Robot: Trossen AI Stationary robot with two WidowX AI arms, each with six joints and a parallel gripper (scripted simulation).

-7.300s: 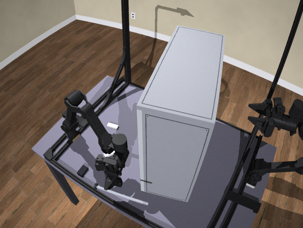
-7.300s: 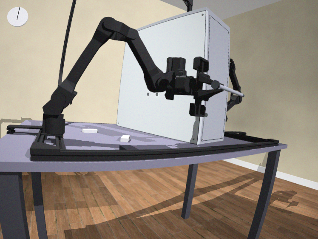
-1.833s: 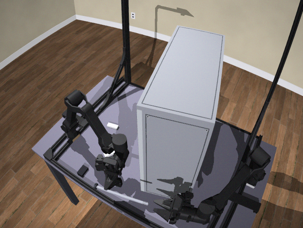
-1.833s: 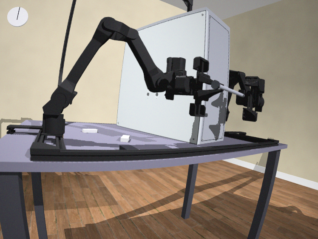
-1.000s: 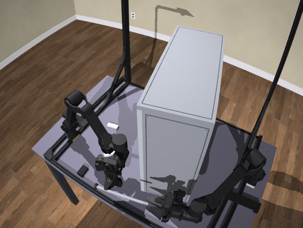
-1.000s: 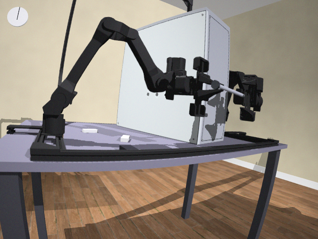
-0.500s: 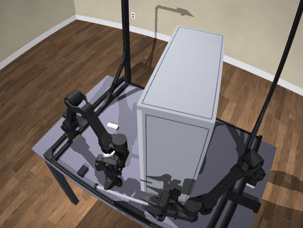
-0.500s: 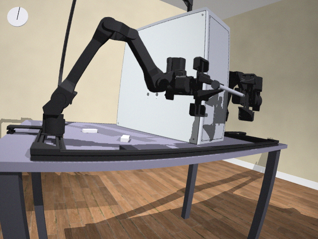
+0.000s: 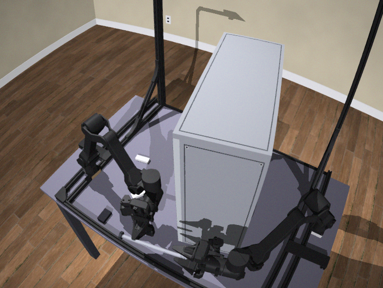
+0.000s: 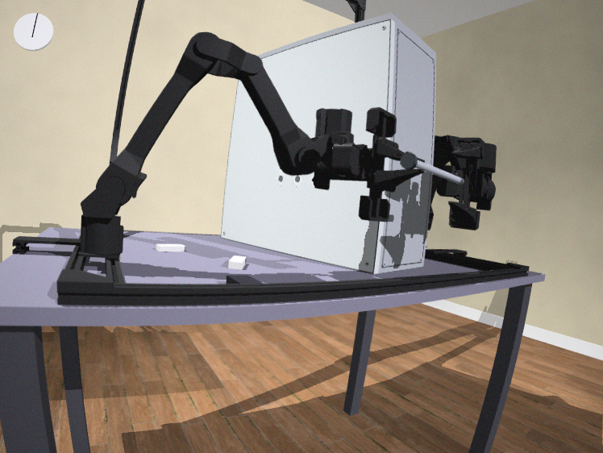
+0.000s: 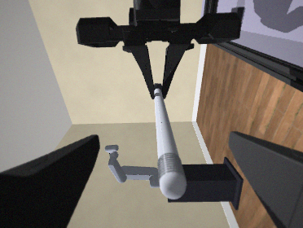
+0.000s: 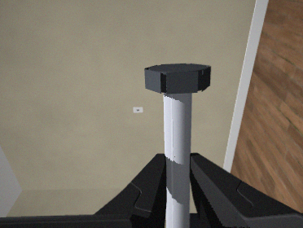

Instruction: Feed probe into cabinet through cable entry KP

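Now: left hand 100 mm to the left of the probe. Round my left hand: black block 130 mm behind, 380 mm to the right, 190 mm below.
Now: right hand 30 mm short of the probe and 60 mm to the right of it. Also, from my right hand: black block 100 mm behind, 210 mm to the right, 190 mm below.
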